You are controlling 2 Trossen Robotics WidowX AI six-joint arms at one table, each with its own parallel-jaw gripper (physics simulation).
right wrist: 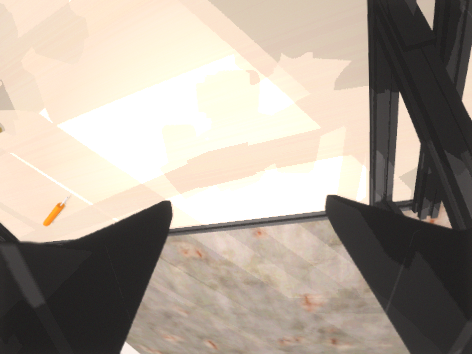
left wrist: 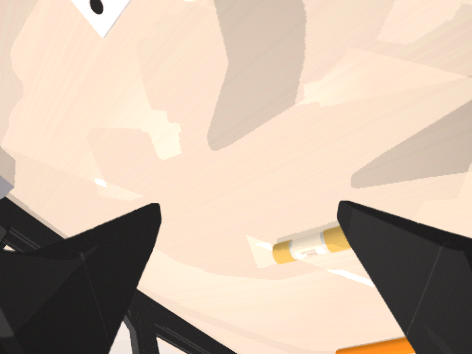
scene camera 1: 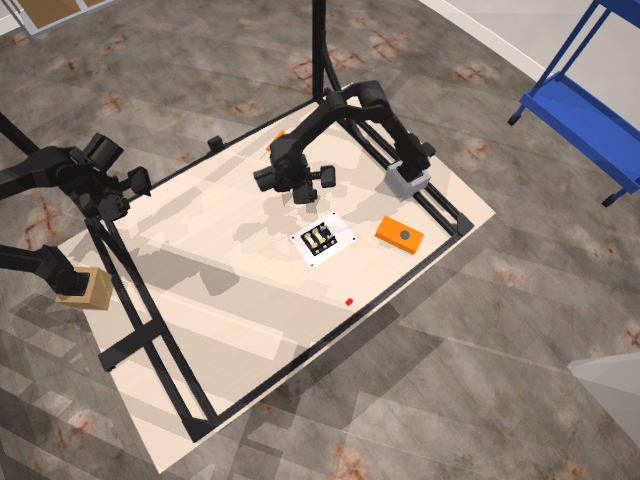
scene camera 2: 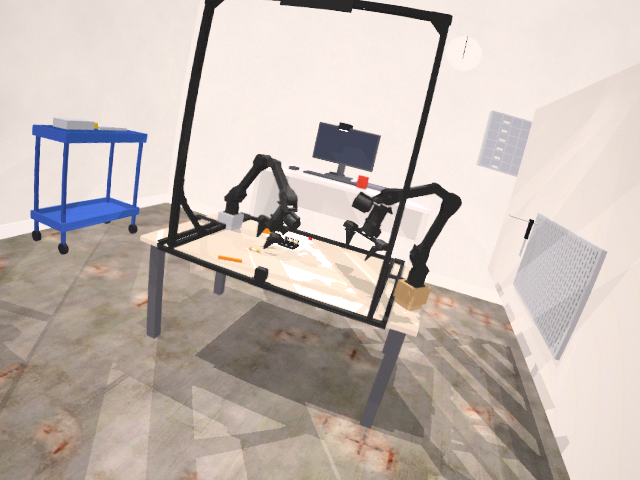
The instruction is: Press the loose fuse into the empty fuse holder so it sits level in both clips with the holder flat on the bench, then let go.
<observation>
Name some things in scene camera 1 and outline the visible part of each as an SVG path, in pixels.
My left gripper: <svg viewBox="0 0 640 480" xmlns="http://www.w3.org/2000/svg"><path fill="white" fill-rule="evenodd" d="M335 167L333 165L321 166L320 171L311 172L311 168L306 167L306 174L302 180L293 182L284 176L283 184L275 187L274 190L280 193L290 192L293 189L293 201L296 205L314 203L318 196L317 189L313 189L312 180L321 179L322 188L335 187Z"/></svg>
My right gripper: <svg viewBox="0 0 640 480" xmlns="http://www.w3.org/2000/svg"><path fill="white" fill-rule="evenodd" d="M147 169L139 166L127 173L128 178L119 182L117 176L109 177L106 171L100 170L104 177L101 189L95 194L85 193L79 197L83 215L89 218L101 215L104 222L112 222L125 217L131 206L127 198L122 198L124 197L123 191L131 188L139 196L146 195L151 197L149 190L151 190L152 186Z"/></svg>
An orange box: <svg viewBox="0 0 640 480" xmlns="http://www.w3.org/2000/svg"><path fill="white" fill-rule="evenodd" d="M384 216L375 237L414 255L423 237L423 233Z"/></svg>
</observation>
